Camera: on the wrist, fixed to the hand. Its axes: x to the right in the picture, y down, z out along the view.
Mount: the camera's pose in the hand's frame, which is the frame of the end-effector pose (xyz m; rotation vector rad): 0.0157 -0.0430 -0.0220 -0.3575 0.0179 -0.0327
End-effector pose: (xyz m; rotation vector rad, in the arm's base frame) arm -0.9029 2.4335 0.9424 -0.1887 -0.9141 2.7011
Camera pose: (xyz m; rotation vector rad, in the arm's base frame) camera -0.9036 2.4836 0.9508 -0.2668 -1.3758 2.4810
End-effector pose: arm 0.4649 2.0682 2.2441 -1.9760 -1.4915 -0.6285
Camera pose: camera 0.4270 2.0728 2.2776 -2.2036 -1.4832 -0.9814
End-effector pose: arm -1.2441 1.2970 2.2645 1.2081 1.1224 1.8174
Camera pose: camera -1.2670 1.3216 2.2264 0.9590 0.7771 1.9066
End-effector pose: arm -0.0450 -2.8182 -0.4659 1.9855 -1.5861 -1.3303
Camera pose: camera -0.0013 -2.8233 -0.4912 1.8034 -1.2093 -1.4829
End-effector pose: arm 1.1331 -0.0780 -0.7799 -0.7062 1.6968 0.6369
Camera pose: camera 1.1476 -0.1250 -0.7926 -0.9907 1.6001 0.9256
